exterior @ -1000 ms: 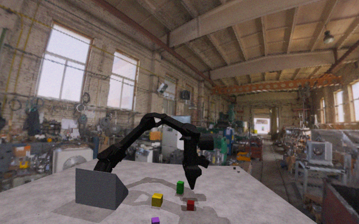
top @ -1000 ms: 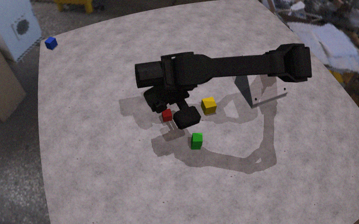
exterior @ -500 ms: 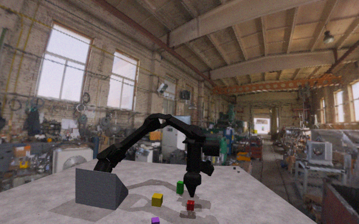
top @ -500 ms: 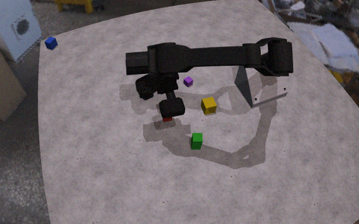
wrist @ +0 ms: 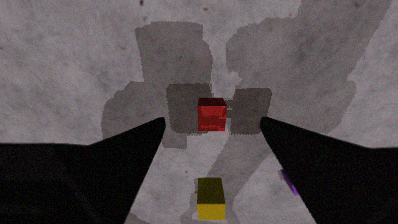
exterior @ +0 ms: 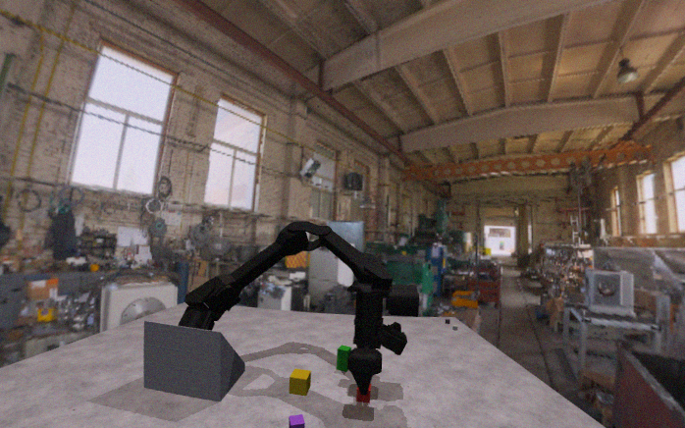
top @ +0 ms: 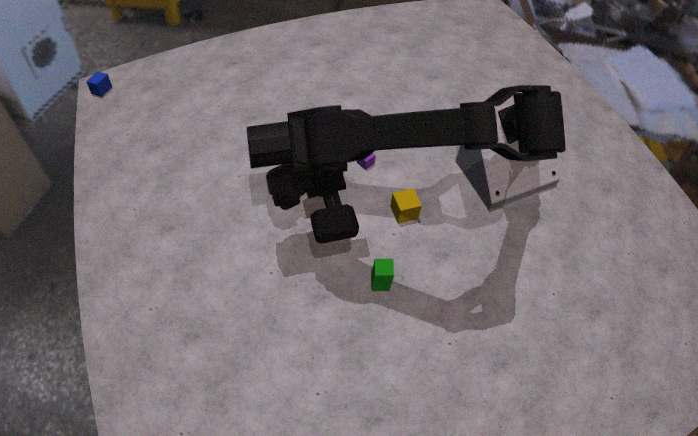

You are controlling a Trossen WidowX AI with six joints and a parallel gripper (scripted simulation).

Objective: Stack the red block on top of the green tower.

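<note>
The red block is 20 mm below my gripper tip. Round my gripper tip: yellow block: 140 mm behind, 30 mm to the left, 20 mm below; then blue block: 630 mm to the right, 320 mm ahead, 20 mm below; then small purple block: 140 mm behind, 100 mm to the right, 30 mm below.
</note>
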